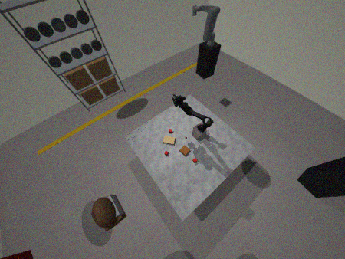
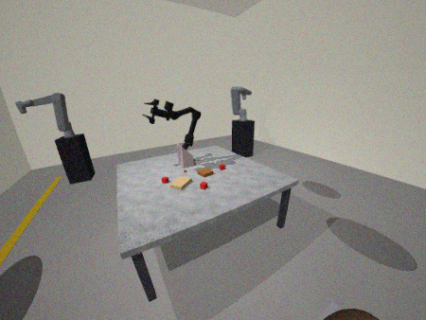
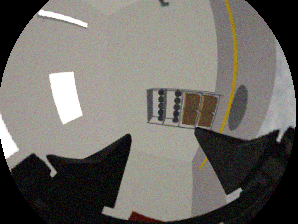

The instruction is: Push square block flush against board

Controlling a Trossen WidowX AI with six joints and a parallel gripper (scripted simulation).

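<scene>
Right now the square block is 57 cm below my gripper tip, 43 cm to the left of it and 12 cm ahead of it. From my gripper tip the other things lie so: tan board (57 cm below, 21 cm ahead, 19 cm to the left).
</scene>
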